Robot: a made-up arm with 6 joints. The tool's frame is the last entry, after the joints.
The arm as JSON. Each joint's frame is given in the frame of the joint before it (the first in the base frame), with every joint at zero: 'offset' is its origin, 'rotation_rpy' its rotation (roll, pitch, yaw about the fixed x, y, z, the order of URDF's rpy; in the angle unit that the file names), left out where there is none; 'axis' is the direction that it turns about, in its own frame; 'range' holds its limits. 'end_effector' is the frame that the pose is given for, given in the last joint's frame.
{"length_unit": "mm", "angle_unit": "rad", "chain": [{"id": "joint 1", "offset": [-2.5, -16.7, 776.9], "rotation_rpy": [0.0, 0.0, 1.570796], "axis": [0.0, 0.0, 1.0], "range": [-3.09, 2.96]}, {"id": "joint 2", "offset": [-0.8, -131.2, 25.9], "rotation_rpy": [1.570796, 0.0, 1.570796], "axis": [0.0, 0.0, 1.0], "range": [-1.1, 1.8]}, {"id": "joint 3", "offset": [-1.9, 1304.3, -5.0], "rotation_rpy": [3.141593, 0.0, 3.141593], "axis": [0.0, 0.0, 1.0], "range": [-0.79, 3.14]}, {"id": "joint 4", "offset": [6.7, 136.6, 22.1], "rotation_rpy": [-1.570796, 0.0, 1.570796], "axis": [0.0, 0.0, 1.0], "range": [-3.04, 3.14]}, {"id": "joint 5", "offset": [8.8, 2.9, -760.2], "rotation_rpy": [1.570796, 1.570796, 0.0], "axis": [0.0, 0.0, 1.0], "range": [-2.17, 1.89]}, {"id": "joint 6", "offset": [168.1, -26.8, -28.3], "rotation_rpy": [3.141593, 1.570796, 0.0], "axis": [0.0, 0.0, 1.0], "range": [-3.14, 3.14]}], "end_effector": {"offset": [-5.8, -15.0, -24.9], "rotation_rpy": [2.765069, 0.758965, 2.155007]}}
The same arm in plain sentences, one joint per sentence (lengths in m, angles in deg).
The arm has six revolute joints in a row. What follows holds with every joint at zero, and every direction is one of the base frame's.
Joint 1 lies 0.0025 m along -x and 0.0167 m along -y and 0.7769 m along +z from the base frame's origin and turns about +z, from -177.04 to 169.6 deg.
Joint 2 lies 0.1312 m along +x and 0.0008 m along -y and 0.0259 m along +z from joint 1 and turns about +y, from -63.03 to 103.13 deg.
Joint 3 lies 0.0019 m along +x and 0.005 m along -y and 1.3043 m along +z from joint 2 and turns about -y, from -45.26 to 179.91 deg.
Joint 4 lies 0.0067 m along +x and 0.0221 m along -y and 0.1366 m along +z from joint 3 and turns about -x, from -174.18 to 179.91 deg.
Joint 5 lies 0.7602 m along +x and 0.0029 m along +y and 0.0088 m along +z from joint 4 and turns about -y, from -124.33 to 108.29 deg.
Joint 6 lies 0.1681 m along +x and 0.0283 m along +y and 0.0268 m along -z from joint 5 and turns about -x, from -179.91 to 179.91 deg.
The tool frame, which is the frame that the pose is given for, lies 0.0249 m along +x and 0.0058 m along -y and 0.015 m along +z from joint 6; its axes are the base frame's turned by roll -65.43, pitch 37.24 and yaw -30.18 deg (as in URDF: about the fixed x, then y, then z).

